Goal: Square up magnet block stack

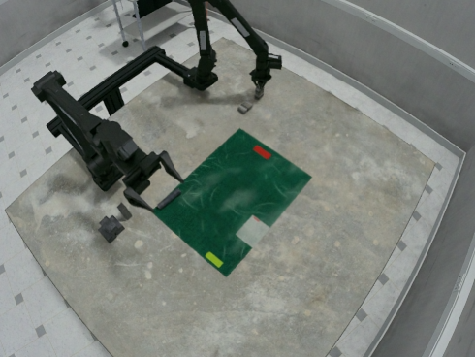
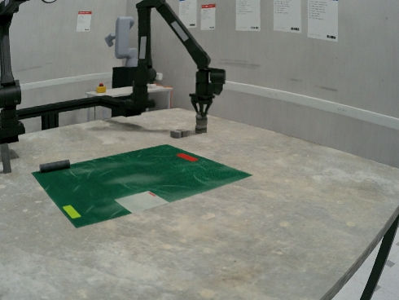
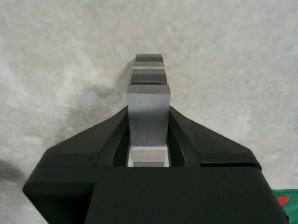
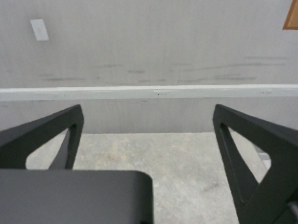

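Right now the magnet block is 10 mm to the left of my left hand and 10 mm above it. The rest, counted from my left hand: dark cylinder: 740 mm to the right, 60 mm below; green mat: 560 mm to the right, 220 mm ahead, 80 mm below.
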